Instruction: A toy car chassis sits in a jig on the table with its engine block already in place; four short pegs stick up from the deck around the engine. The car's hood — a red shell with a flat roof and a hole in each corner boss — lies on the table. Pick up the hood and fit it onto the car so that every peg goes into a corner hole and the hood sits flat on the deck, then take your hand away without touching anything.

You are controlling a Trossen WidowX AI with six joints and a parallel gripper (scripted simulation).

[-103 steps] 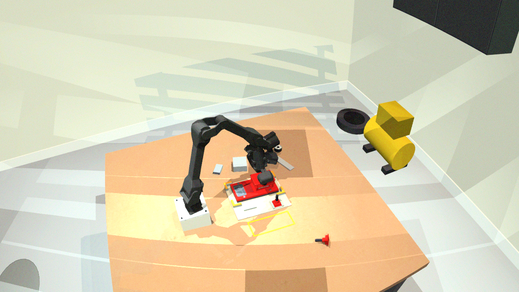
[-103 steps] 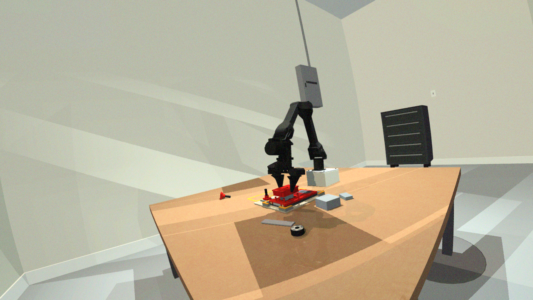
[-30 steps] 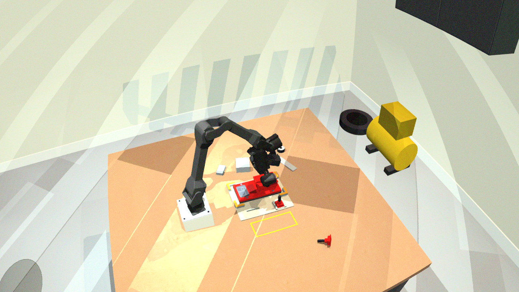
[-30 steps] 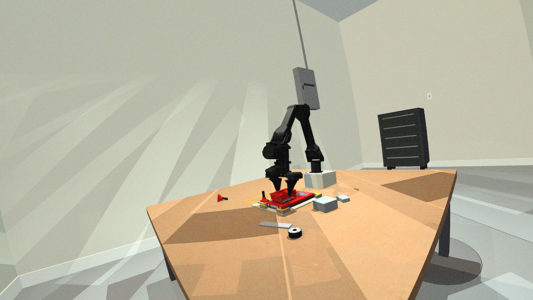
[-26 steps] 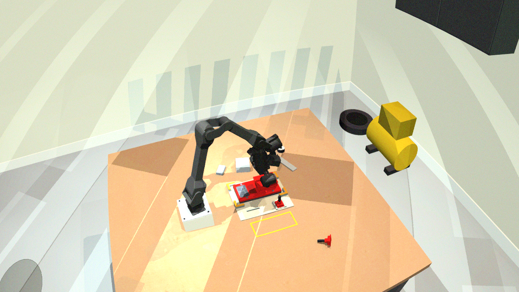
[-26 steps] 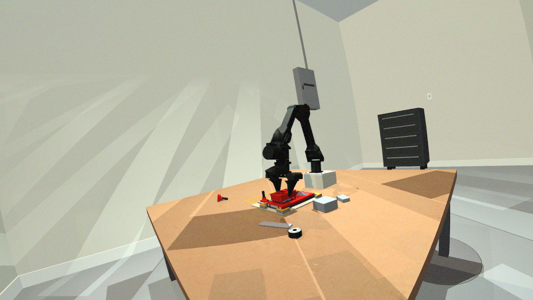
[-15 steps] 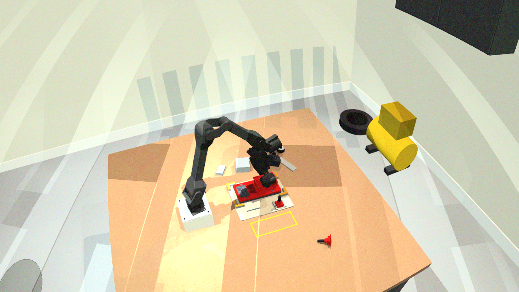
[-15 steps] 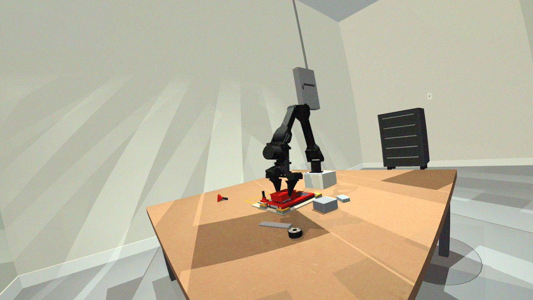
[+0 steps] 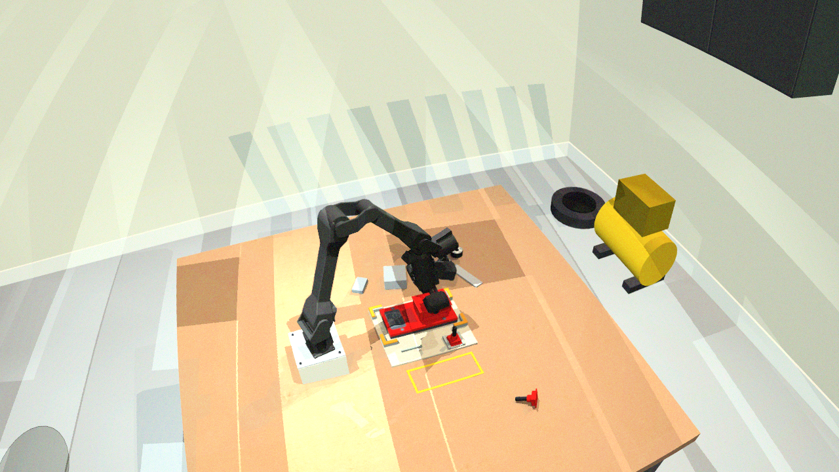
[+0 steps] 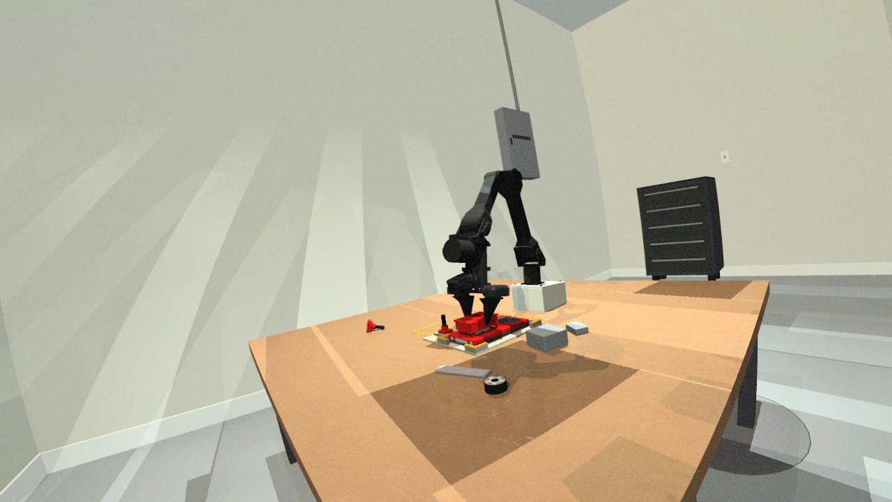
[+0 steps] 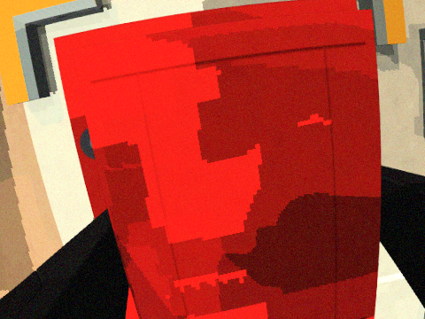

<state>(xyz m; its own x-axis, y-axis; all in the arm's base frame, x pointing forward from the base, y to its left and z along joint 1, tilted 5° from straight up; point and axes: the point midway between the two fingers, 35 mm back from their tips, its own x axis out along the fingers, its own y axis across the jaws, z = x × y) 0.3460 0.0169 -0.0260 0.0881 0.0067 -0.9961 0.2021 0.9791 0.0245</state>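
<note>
Now: gripper tip 10 mm below the red hood. The rest, counted from my gripper tip: grey flat bar (180 mm ahead, 90 mm to the left, 40 mm below); white jig (40 mm behind, 10 mm to the right, 30 mm below); grey engine block (20 mm below).
</note>
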